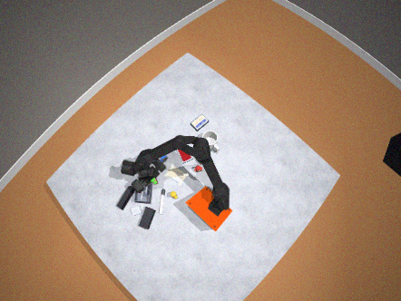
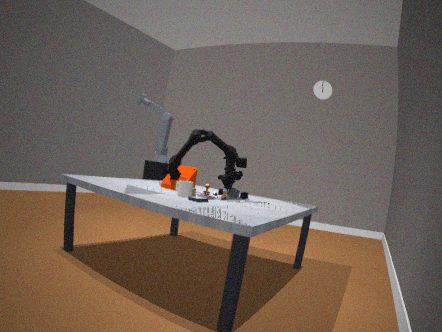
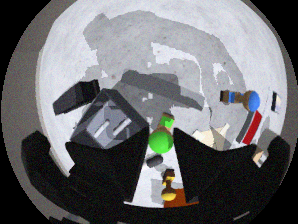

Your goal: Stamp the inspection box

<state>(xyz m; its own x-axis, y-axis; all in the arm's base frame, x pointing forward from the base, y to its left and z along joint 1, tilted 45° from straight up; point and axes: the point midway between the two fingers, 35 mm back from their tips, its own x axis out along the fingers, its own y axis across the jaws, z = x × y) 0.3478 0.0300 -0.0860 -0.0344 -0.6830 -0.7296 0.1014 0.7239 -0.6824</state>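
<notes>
My gripper tip is now 10 mm past the green PASS stamp and 20 mm above it. Also, from my gripper tip: pen: 100 mm behind, 40 mm to the left, 30 mm below; blue-knobbed stamp: 30 mm ahead, 130 mm to the right, 20 mm below; tray: 10 mm behind, 90 mm to the left, 20 mm below.
</notes>
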